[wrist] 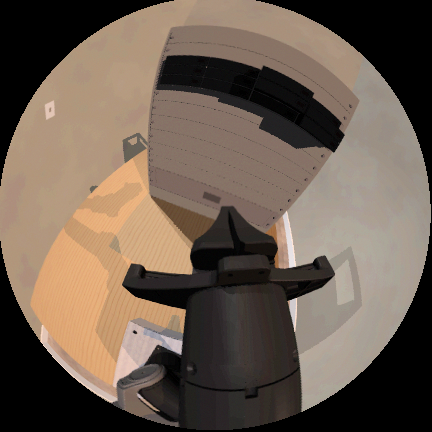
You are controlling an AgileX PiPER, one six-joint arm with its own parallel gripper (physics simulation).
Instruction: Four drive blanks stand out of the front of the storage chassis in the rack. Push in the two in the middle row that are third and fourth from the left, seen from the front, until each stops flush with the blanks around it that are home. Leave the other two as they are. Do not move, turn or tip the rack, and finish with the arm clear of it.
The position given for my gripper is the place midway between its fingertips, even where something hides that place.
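My gripper (pixel 226 213), visible. Rack (pixel 236 118), visible too.
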